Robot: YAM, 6 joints.
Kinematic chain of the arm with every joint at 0, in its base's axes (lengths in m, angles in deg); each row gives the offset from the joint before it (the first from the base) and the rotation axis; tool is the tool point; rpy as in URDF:
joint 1: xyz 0 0 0.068 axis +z
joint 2: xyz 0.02 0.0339 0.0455 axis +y
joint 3: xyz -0.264 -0.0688 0 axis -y
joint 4: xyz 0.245 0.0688 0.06 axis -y
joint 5: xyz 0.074 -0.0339 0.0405 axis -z
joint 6: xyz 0.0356 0 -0.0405 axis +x
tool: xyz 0 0 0 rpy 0 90 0
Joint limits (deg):
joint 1: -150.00..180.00
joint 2: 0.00..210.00
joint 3: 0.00..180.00
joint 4: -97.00..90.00
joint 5: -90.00..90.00
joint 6: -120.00..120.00
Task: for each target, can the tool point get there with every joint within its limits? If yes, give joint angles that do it. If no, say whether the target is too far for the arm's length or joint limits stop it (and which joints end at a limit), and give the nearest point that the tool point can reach.
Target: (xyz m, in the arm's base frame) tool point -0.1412 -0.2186 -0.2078
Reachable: yes | joints -119.55 181.36 90.55 -48.57 24.97 -47.34
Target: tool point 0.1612 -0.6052 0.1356
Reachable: yes | joints -72.81 167.59 144.33 27.27 44.28 36.79
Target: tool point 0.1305 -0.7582 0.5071
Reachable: no: too far | nearest point 0.0974 -0.5657 0.4045 | short by 0.221 m
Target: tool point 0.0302 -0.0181 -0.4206
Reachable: no: joint limits stop it (at a limit: joint 2) | nearest point 0.0678 -0.0406 -0.3381 | short by 0.093 m
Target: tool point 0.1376 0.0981 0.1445
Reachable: yes | joints 31.24 55.95 18.04 -14.02 -20.50 -97.89
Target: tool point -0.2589 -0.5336 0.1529
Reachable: yes | joints -113.49 165.22 161.50 -42.50 44.06 -12.30
